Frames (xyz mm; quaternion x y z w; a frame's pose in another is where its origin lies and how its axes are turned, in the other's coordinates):
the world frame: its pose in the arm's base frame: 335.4 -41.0 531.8 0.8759 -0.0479 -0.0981 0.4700
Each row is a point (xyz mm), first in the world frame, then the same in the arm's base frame.
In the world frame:
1: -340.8 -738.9 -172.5
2: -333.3 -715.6 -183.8
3: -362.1 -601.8 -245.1
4: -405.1 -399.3 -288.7
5: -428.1 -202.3 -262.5
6: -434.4 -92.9 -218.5
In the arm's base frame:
1: 34.0 568.5 52.7
2: 44.0 563.5 77.2
3: 30.1 555.4 208.7
4: -0.7 486.4 406.3
5: -27.2 360.1 559.1
6: -42.0 264.8 627.3

